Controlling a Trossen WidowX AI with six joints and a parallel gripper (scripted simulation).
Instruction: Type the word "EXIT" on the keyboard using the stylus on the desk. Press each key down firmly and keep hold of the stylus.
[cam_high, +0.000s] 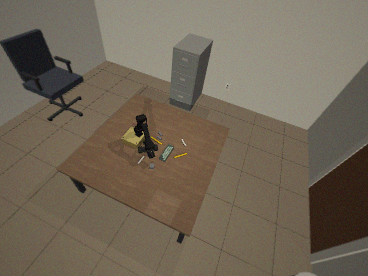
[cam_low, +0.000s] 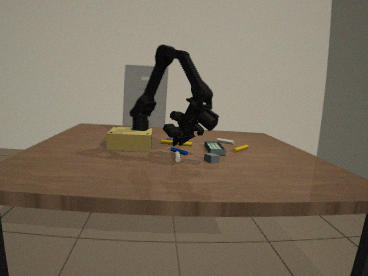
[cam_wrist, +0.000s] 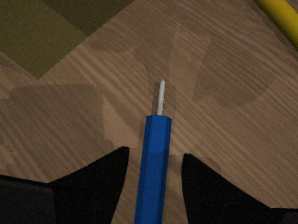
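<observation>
The blue stylus is 1 cm behind my gripper tip, 1 cm to the left of it and 2 cm below it. The rest, counted from my gripper tip: grey stylus tip (4 cm behind, 3 cm to the left, 2 cm below); then small grey block (15 cm ahead, 11 cm to the right, 2 cm below).
</observation>
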